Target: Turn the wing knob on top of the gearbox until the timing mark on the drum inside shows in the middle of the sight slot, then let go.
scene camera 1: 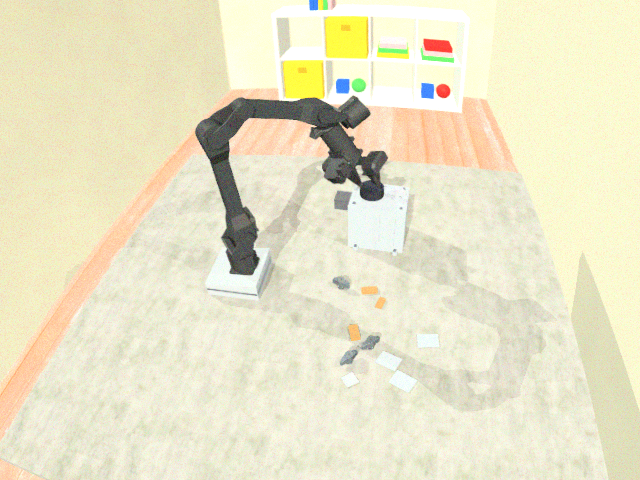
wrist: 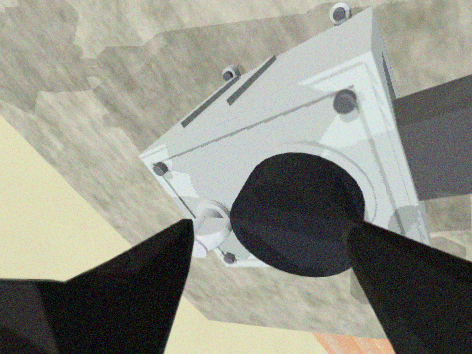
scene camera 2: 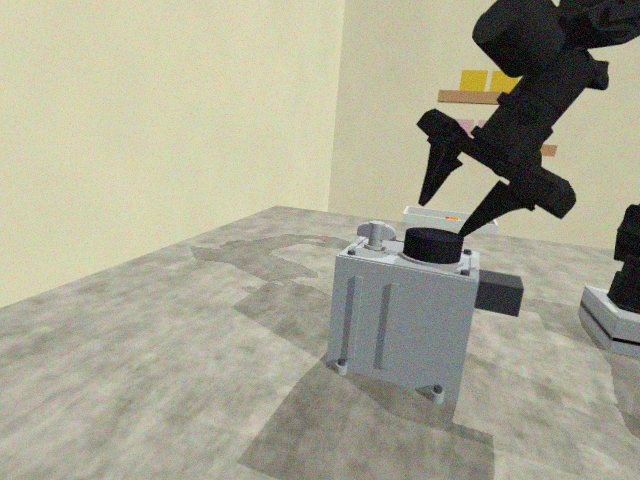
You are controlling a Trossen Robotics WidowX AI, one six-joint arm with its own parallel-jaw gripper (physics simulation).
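Seen in the pictures: gripper, between the fingertips: (scene camera 1: 370,186) (wrist: 267,228) (scene camera 2: 439,219); arm's base, origin of its link: (scene camera 1: 244,265) (scene camera 2: 638,308).
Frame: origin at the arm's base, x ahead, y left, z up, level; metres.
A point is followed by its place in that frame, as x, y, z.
The pale grey gearbox (scene camera 1: 377,227) @(0.314, 0.164, 0.034) (scene camera 2: 408,325) @(0.299, 0.289, 0.025) (wrist: 215,145) @(0.321, 0.181, 0.088) stands upright on the mat. Its small grey wing knob (scene camera 2: 376,235) @(0.354, 0.236, 0.106) (wrist: 211,231) @(0.341, 0.222, 0.113) is on top, beside a wide black round cap (scene camera 1: 371,191) @(0.291, 0.205, 0.117) (scene camera 2: 433,245) @(0.287, 0.261, 0.111) (wrist: 300,210) @(0.277, 0.214, 0.116); I cannot make the knob out in scene camera 1. My gripper (scene camera 1: 370,182) @(0.287, 0.209, 0.130) (scene camera 2: 442,220) @(0.287, 0.209, 0.130) (wrist: 267,228) @(0.287, 0.209, 0.130) is open and empty, tilted over the cap. One fingertip is at the cap's rim, and I cannot tell if it touches; the other hangs above the top, towards the knob. The sight slot, drum and timing mark do not show.
A dark block (scene camera 1: 342,200) @(0.214, 0.210, 0.076) (scene camera 2: 499,292) @(0.214, 0.253, 0.069) (wrist: 435,145) @(0.224, 0.222, 0.078) sticks out from the gearbox's side. Orange pieces (scene camera 1: 369,290) @(0.316, 0.009, -0.042), dark grey pieces (scene camera 1: 370,342) @(0.342, -0.164, -0.021) and pale flat pieces (scene camera 1: 428,340) @(0.471, -0.123, -0.045) lie on the mat (scene camera 1: 206,392) @(0.021, -0.350, -0.048). A white tray (scene camera 2: 429,212) is farther back.
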